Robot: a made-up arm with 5 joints.
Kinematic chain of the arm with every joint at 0, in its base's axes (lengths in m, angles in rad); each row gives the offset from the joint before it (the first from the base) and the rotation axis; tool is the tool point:
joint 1: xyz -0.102 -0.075 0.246 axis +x
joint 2: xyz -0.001 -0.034 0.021 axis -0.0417 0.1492 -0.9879
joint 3: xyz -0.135 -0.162 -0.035 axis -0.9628 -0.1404 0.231
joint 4: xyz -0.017 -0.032 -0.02 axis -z
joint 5: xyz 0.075 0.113 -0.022 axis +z
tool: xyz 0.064 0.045 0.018
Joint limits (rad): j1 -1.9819..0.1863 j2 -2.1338..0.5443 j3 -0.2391..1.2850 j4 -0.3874..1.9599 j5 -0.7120..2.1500
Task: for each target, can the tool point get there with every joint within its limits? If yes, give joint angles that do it. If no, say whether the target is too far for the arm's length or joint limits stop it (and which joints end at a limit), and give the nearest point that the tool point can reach.
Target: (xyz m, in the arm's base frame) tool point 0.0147 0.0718 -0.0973
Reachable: no: joint limits stop it (at a limit: joint 1, joint 2) | nearest point 0.0706 0.0222 0.0955 | short by 0.207 m
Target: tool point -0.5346 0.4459 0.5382
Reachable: no: too far | nearest point -0.3327 0.1545 0.4561 | short by 0.364 m
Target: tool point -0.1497 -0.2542 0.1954
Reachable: yes | joints -0.5729 -0.0848 1.0251 0.2701 1.1095
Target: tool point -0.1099 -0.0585 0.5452
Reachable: yes | joints -1.7131 0.0979 0.0906 1.7794 1.4988
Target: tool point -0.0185 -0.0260 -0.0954
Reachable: no: joint limits stop it (at a limit: joint 1) | nearest point 0.0415 -0.0998 0.0581 | short by 0.181 m
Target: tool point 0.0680 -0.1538 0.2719
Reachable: yes | joints -0.6556 -0.9696 -0.0942 0.9944 0.8216
